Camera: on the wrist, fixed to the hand. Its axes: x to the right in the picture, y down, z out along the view.
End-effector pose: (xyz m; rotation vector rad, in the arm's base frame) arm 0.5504 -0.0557 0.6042 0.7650 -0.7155 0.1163
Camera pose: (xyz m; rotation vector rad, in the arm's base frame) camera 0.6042 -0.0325 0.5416 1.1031 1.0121 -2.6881
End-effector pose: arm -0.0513 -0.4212 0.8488 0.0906 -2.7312 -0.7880
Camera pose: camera -0.0273 -0.4929 0.8893 -2.4741 -0.0577 0.3471
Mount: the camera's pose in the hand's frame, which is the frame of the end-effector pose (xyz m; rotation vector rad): -0.0021 -0.0388 -0.0764 -0.0565 0.1362 3.1343
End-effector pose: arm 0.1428 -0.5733 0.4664 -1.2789 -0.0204 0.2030
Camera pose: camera 0.1559 -0.6567 0.4814 0.0859 -1.8527 -2.2744
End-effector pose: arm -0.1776 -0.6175 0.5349 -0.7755 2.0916 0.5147
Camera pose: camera -0.1930 -0.6904 0.5772 -2.2218 -0.8842 -1.1323
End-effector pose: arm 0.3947 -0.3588 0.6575 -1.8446 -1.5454 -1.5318
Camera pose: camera 0.3223 -0.4026 0.6709 -1.2257 1.5527 0.2502
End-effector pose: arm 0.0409 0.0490 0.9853 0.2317 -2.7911 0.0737
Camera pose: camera 0.0745 0.0171 1.0574 -3.0579 -0.2373 0.4809
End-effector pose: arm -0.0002 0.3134 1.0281 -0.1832 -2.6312 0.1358
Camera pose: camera 0.0346 0.2796 1.0988 3.0336 -0.2348 -0.7098
